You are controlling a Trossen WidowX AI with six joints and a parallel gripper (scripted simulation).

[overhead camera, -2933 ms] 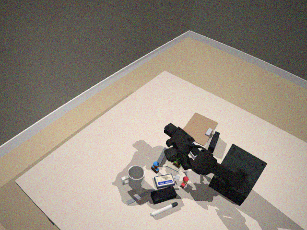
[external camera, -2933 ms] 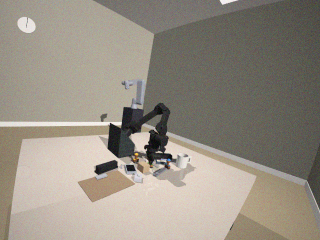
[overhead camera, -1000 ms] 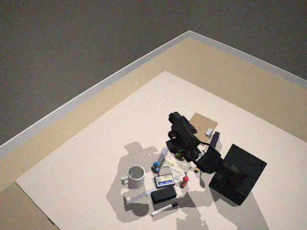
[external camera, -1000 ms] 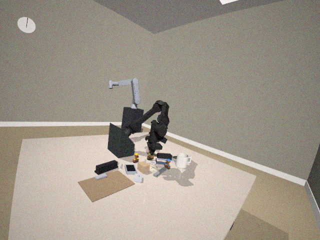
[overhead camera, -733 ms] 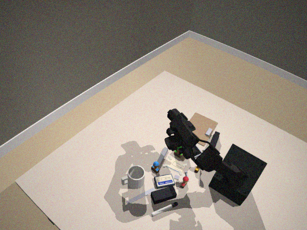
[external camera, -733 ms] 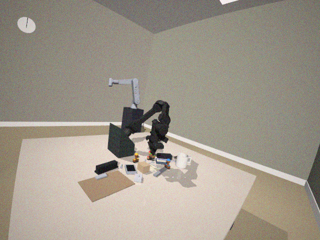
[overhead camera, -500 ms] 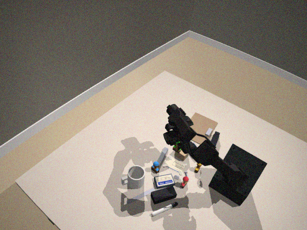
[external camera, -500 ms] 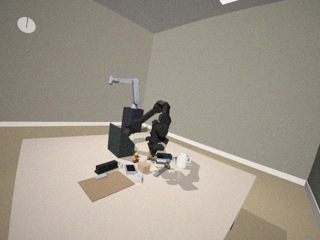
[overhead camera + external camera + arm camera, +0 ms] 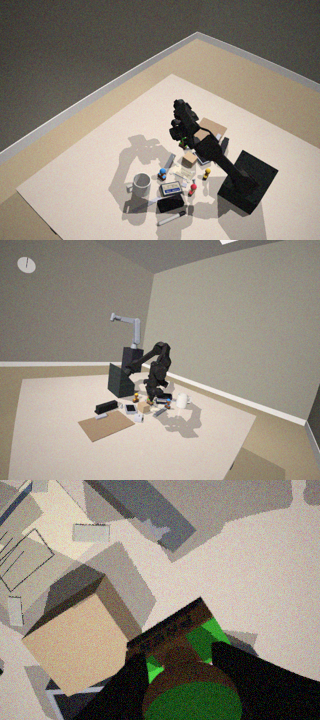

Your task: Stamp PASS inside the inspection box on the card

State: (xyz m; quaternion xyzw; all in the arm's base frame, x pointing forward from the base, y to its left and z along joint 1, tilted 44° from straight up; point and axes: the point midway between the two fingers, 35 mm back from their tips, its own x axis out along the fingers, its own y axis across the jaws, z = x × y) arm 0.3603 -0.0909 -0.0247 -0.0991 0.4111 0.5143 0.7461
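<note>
Right now the cardboard box is 7 cm below my gripper tip, 6 cm behind it and 1 cm to the left of it. The rest, counted from my gripper tip: white card 10 cm below, 9 cm to the left, 6 cm behind; green stamp right at my gripper tip; grey bar 9 cm below, 8 cm to the left, 3 cm ahead.
</note>
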